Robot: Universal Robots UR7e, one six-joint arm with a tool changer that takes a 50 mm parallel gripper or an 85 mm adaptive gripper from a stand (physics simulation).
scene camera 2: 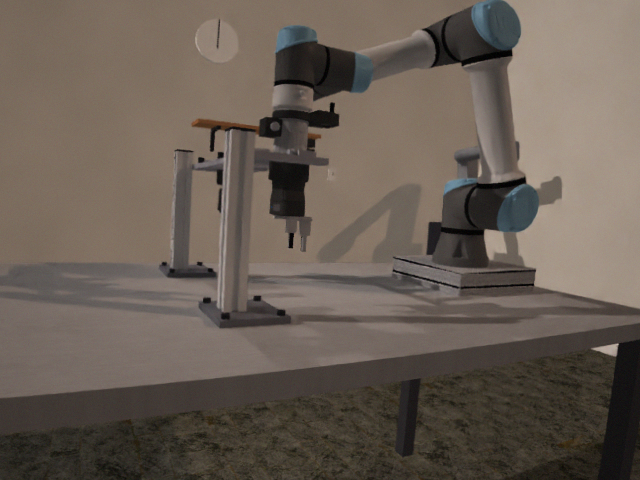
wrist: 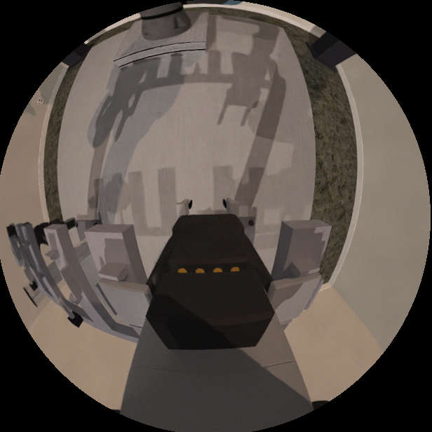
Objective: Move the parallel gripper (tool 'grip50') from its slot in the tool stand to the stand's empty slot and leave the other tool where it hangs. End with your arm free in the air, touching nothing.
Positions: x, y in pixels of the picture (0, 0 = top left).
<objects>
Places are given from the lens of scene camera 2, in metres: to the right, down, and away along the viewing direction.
tool stand (scene camera 2: 240, 159): -0.13, -0.13, 0.75
</objects>
